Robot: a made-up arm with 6 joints.
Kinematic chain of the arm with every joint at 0, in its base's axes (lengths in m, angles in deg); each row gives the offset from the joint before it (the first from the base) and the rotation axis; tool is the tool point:
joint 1: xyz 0 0 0.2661 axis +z
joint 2: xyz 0 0 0 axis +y
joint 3: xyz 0 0 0.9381 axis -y
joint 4: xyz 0 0 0 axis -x
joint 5: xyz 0.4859 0 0 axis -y
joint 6: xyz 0 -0.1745 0 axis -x
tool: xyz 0 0 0
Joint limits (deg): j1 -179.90..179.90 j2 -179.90..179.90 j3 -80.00..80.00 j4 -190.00..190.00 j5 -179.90..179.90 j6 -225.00..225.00
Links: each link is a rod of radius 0.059 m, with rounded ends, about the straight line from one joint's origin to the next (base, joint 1, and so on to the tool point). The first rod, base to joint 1, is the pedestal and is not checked.
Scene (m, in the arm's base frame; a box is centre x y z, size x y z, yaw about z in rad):
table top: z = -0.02
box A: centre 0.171 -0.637 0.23 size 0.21 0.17 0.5 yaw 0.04
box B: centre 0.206 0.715 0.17 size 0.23 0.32 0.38 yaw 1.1
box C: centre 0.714 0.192 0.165 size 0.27 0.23 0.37 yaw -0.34
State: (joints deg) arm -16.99 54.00 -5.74 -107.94 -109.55 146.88
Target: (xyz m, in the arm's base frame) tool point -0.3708 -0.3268 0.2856
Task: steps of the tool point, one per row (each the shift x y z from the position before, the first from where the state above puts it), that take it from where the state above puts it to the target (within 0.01 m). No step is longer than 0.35 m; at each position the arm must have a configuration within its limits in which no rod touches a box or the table.
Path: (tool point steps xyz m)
1: -0.0039 -0.2509 0.0287
2: -0.0842 -0.2540 0.0447
3: -0.1651 -0.2289 0.0595
4: -0.2366 -0.1760 0.0724
5: -0.2883 -0.0996 0.0835
6: -0.3124 -0.0079 0.0917
7: -0.0791 0.0576 -0.1454
8: -0.0621 0.0915 -0.1278
9: -0.0409 0.1169 -0.1030
10: -0.0188 0.1327 -0.0728
11: 0.0022 0.1379 -0.0395
12: 0.0189 0.1332 -0.0052
13: 0.0291 0.1200 0.0277
14: 0.0318 0.1007 0.0570

